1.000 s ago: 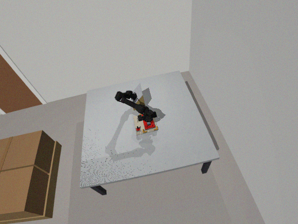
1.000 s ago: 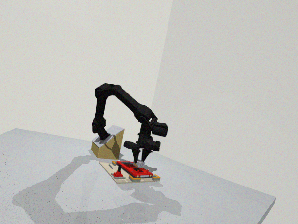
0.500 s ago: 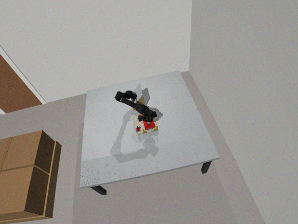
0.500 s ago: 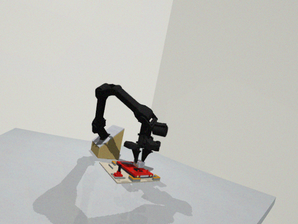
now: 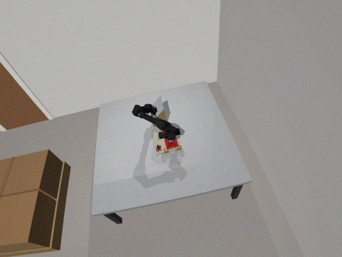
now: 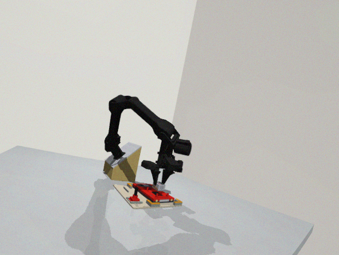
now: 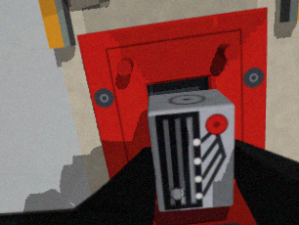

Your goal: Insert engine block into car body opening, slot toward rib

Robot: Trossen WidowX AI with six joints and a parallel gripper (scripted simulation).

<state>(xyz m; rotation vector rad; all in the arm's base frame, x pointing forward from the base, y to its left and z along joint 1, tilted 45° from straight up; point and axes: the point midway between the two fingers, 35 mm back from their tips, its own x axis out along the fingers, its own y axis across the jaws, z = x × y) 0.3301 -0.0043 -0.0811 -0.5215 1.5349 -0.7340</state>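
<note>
Right now the grey engine block is 10 mm below my gripper tip. From my gripper tip the other things lie so: black post: 130 mm to the right, 30 mm below, 20 mm ahead.
</note>
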